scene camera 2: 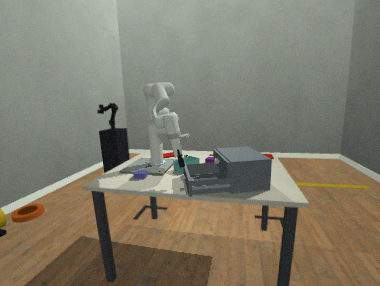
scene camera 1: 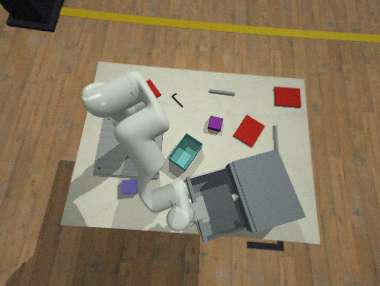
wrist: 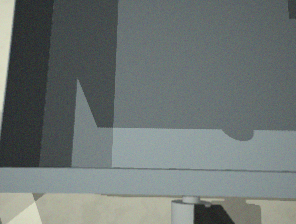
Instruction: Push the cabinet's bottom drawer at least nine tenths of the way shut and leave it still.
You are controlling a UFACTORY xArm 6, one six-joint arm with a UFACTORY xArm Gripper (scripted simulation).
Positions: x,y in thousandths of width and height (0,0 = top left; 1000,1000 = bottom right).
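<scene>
Bottom drawer: visible in scene camera 1 (scene camera 1: 567,652), in scene camera 2 (scene camera 2: 536,617) and in the wrist view (wrist: 515,444). A teal box (scene camera 1: 491,526) is visible as well; in the wrist view the box is out of frame.
</scene>
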